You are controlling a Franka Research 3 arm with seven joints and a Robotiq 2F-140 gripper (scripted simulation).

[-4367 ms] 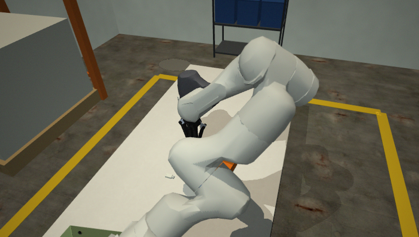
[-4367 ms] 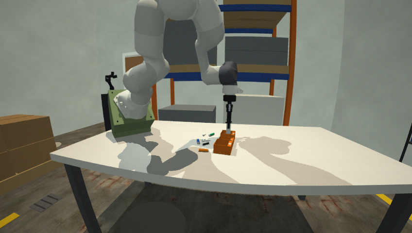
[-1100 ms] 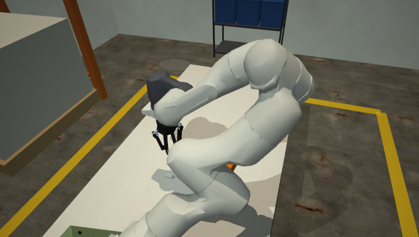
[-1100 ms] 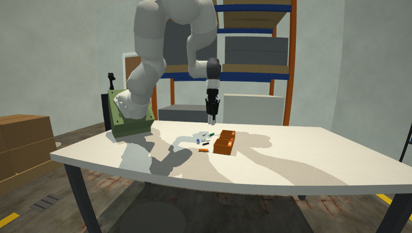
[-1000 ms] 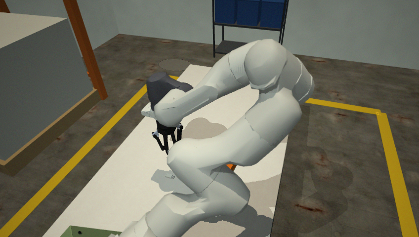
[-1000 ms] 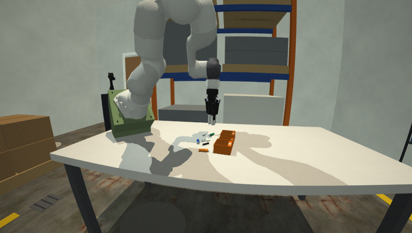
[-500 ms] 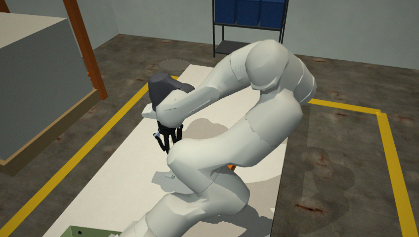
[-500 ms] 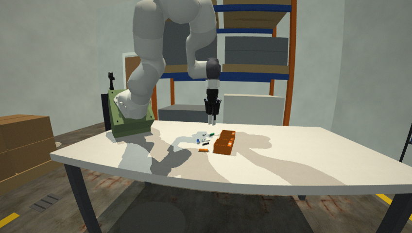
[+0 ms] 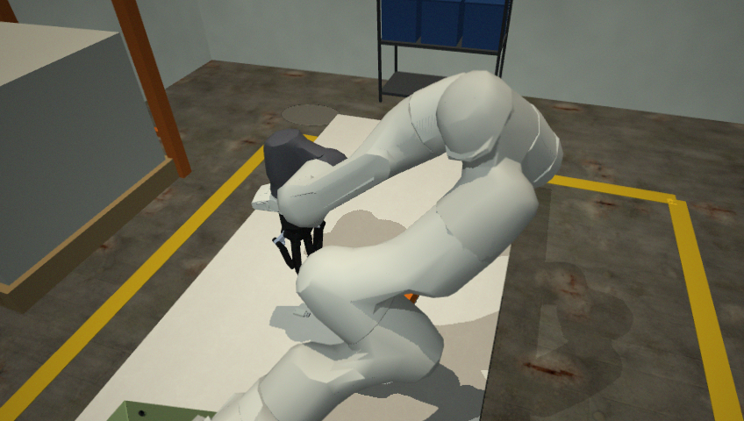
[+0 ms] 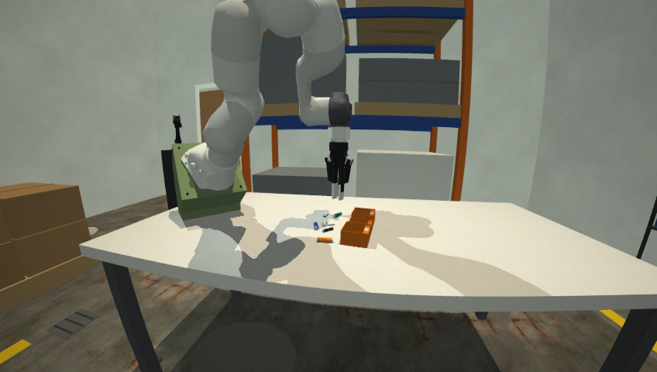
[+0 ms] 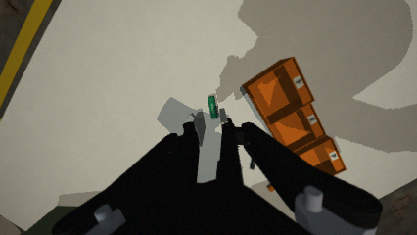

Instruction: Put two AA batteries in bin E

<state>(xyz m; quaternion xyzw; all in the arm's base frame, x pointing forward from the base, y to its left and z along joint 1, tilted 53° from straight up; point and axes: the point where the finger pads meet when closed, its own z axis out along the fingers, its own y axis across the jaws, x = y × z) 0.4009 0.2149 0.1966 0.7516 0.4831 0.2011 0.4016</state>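
The green AA battery lies 10 cm below my hand. The rest, counted from my hand: blue battery 13 cm to the right, 10 cm below, 8 cm behind; then white part 10 cm below, 5 cm behind; then domino 10 cm to the right, 10 cm below, 3 cm behind.
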